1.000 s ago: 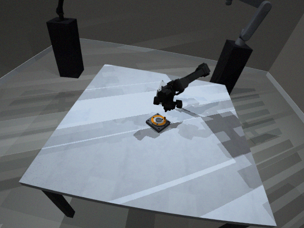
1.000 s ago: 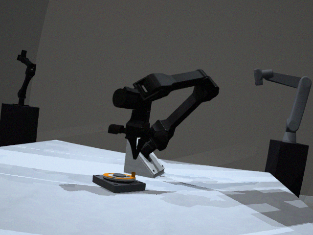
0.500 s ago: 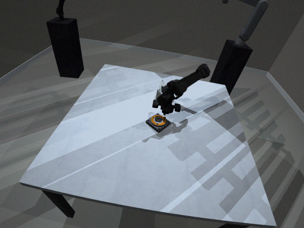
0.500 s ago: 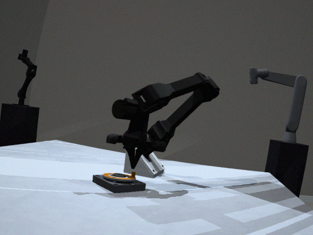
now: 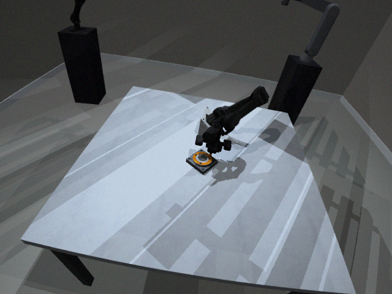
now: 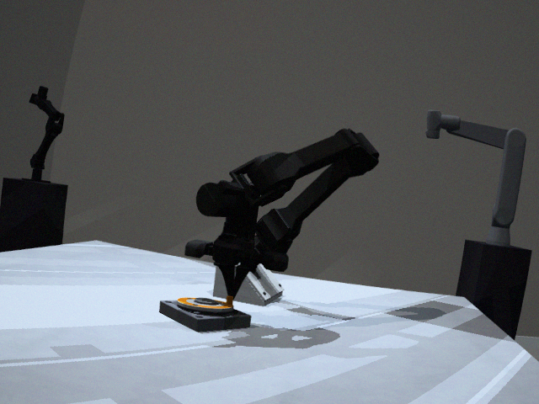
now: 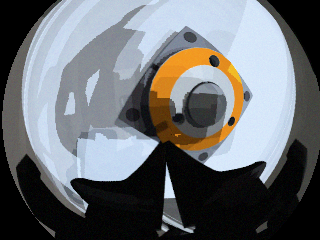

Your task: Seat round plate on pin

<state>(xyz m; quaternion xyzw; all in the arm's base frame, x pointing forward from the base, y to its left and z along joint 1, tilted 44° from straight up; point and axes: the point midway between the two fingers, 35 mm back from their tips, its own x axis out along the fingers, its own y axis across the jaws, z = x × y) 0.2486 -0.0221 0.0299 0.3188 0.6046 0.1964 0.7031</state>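
My gripper tip is 3 cm short of the base, 4 cm to the left of it and 2 cm above it.
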